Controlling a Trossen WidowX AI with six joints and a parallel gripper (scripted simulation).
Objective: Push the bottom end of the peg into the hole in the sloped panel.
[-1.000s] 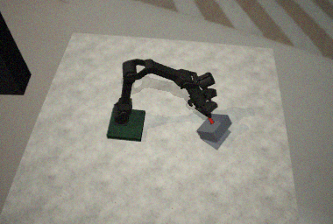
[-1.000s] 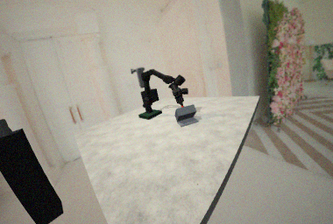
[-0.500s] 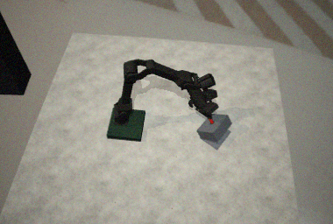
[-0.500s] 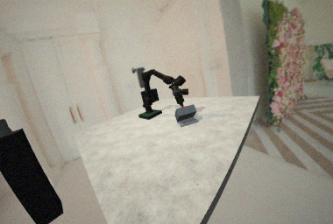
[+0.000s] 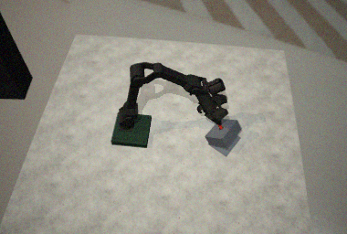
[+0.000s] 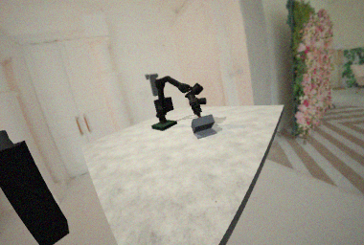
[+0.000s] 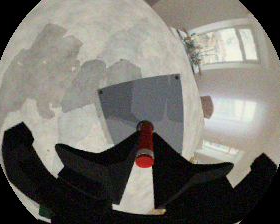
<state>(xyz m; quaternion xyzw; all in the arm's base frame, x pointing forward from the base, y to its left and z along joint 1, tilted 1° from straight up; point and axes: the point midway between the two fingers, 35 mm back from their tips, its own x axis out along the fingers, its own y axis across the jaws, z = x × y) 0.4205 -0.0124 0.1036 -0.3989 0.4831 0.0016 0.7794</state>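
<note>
Now: gripper tip 40 mm above the grey sloped panel, 20 mm to the left of it and 20 mm short of it. The rest, counted from my gripper tip: red peg (10 mm to the left, 10 mm behind, 10 mm above).
</note>
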